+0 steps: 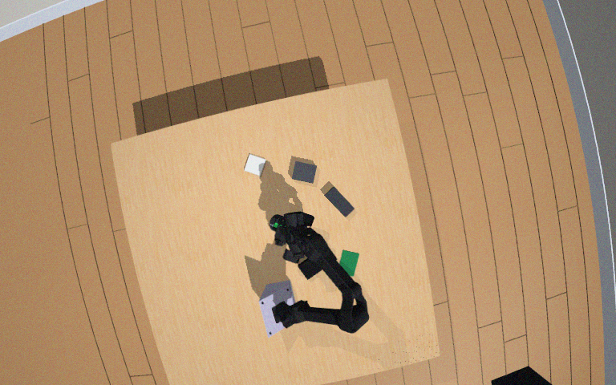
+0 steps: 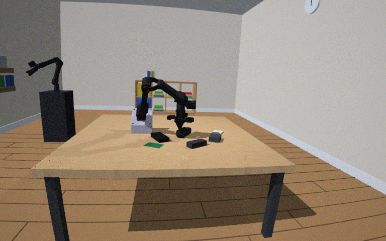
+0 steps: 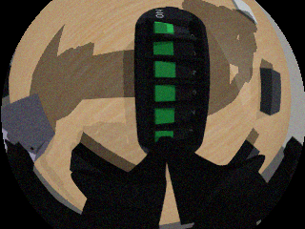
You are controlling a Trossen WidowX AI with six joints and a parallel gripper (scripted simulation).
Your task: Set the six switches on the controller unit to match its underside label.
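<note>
Now: gripper tip 140 mm past the black block, 40 mm to the left of it and 30 mm above it. Round my gripper tip: dark grey oblong block: 190 mm to the right, 80 mm ahead, 30 mm below; dark grey square block: 240 mm ahead, 80 mm to the right, 30 mm below; green card: 180 mm behind, 170 mm to the right, 50 mm below.
</note>
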